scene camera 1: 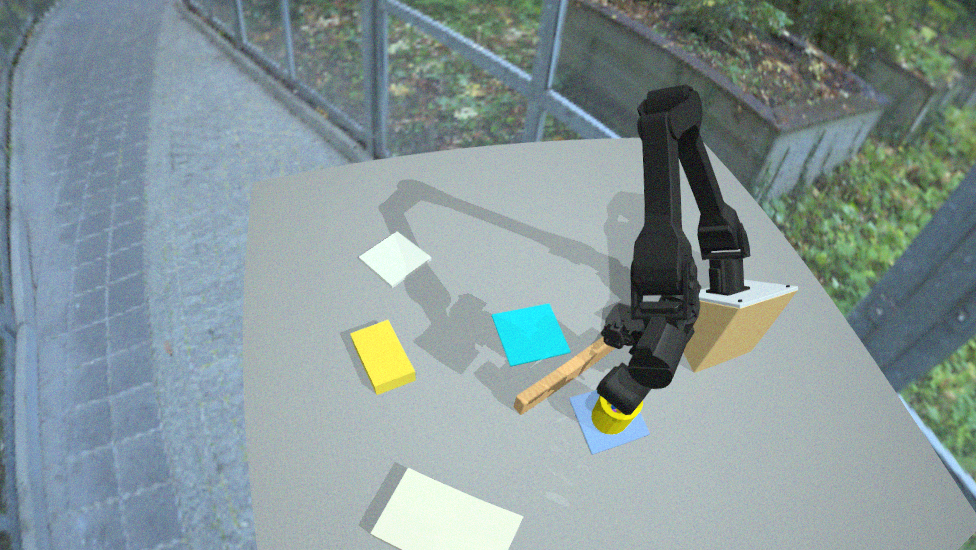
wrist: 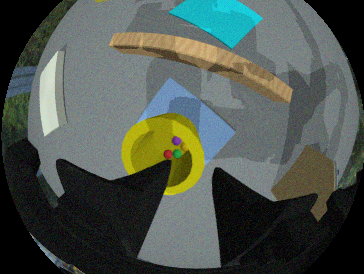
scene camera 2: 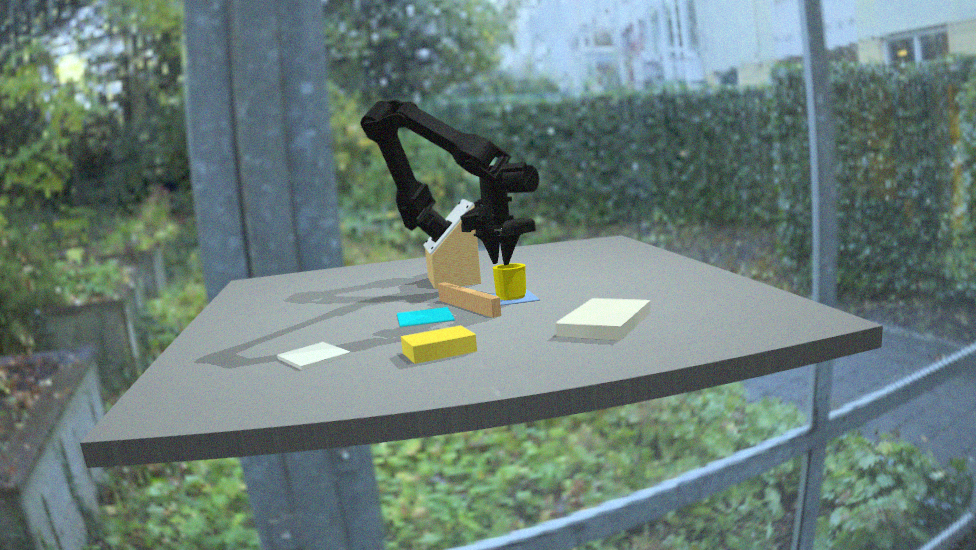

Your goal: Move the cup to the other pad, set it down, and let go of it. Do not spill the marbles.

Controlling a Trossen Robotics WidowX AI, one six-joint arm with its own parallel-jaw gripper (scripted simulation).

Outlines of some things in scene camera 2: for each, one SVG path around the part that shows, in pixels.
My gripper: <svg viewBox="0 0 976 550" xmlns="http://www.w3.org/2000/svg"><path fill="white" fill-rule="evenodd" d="M481 195L481 199L477 199L474 202L474 208L460 216L462 221L461 230L462 232L476 231L473 235L483 241L493 264L498 263L499 246L501 245L503 263L508 265L520 235L536 231L535 221L532 218L514 219L513 215L509 215L508 201L512 201L512 197L508 197L507 193Z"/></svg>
A yellow cup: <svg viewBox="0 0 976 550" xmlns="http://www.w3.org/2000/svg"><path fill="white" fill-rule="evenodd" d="M525 264L510 263L493 267L496 296L500 297L501 300L515 300L525 297Z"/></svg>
A yellow block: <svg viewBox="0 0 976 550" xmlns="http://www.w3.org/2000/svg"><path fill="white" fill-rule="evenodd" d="M476 335L462 326L421 334L401 336L402 352L414 364L477 352Z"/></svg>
A white tile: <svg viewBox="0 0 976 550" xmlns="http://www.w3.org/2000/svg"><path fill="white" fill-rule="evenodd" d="M351 352L323 342L279 354L277 358L303 371L317 365L350 357Z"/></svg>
A cream slab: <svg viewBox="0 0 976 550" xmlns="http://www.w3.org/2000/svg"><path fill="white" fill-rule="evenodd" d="M556 336L622 340L650 314L650 300L591 299L556 322Z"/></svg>
